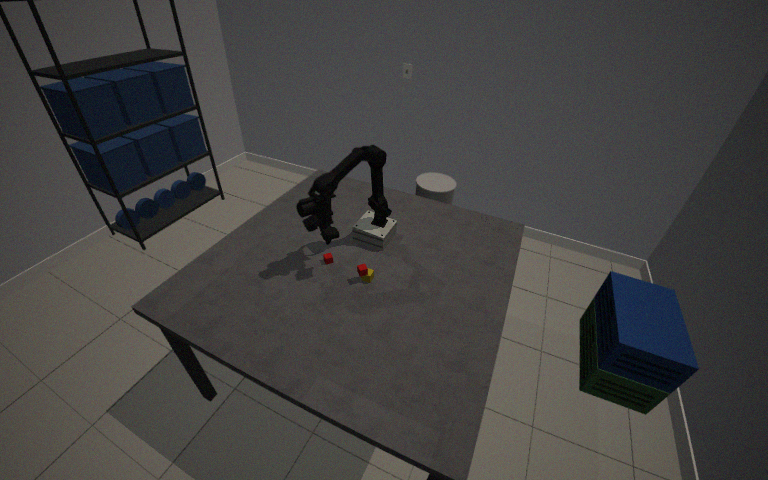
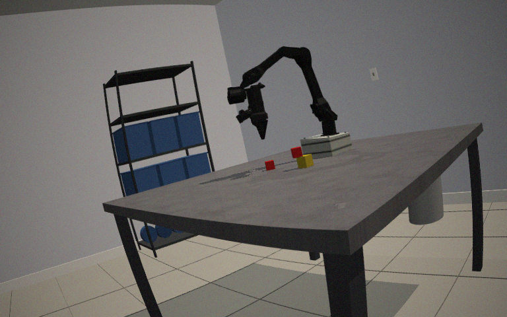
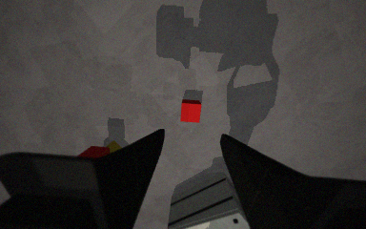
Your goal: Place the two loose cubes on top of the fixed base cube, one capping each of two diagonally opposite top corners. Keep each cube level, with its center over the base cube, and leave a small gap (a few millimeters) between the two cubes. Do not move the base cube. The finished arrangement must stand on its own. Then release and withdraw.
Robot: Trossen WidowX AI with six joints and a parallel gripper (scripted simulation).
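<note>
Right now my gripper tip is 18 cm to the right of the red cube, 6 cm above it and 5 cm short of it. From my gripper tip the other things lie so: yellow cube: 20 cm to the left, 10 cm below, 3 cm ahead.
</note>
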